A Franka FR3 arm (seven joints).
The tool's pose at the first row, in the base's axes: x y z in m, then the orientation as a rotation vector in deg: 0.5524, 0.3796, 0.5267, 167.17, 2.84, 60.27
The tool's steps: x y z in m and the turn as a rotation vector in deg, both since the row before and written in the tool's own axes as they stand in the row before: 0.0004, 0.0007, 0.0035, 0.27, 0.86, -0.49; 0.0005, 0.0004, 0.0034, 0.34, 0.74, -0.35; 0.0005, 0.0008, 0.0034, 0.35, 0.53, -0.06; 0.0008, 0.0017, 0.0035, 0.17, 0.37, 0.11; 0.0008, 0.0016, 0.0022, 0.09, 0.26, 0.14
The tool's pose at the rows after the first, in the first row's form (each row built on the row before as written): 0.5550, 0.3788, 0.5243, 166.80, 3.73, 61.53; 0.5576, 0.3784, 0.5221, 166.59, 4.45, 62.66; 0.5602, 0.3776, 0.5199, 166.60, 4.75, 63.53; 0.5632, 0.3759, 0.5179, 166.59, 4.70, 64.14; 0.5653, 0.3743, 0.5169, 166.58, 4.56, 64.57
